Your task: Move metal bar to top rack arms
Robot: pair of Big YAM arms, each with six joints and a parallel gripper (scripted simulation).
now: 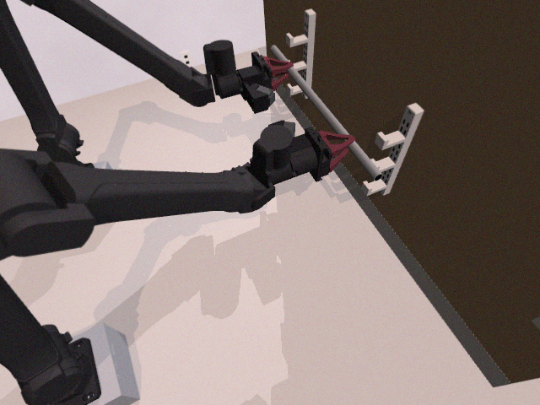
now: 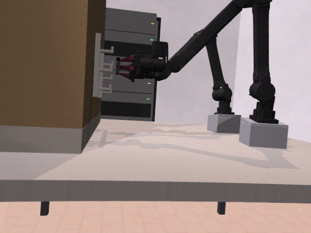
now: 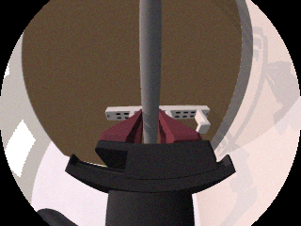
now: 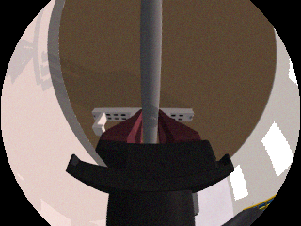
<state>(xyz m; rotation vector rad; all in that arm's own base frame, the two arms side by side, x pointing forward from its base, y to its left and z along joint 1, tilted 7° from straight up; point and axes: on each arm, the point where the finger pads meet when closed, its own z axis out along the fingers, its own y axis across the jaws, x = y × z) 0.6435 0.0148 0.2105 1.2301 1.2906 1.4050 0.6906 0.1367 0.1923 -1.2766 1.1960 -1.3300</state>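
Right now my left hand is 10 mm short of the grey metal bar and 150 mm to the left of it. The rest, counted from my left hand: brown wall 260 mm ahead, 180 mm to the right, 140 mm above.
My right gripper is now 150 mm to the right of the grey metal bar and 10 mm past it. Round my right hand: brown wall: 230 mm ahead, 140 mm above, 120 mm to the left.
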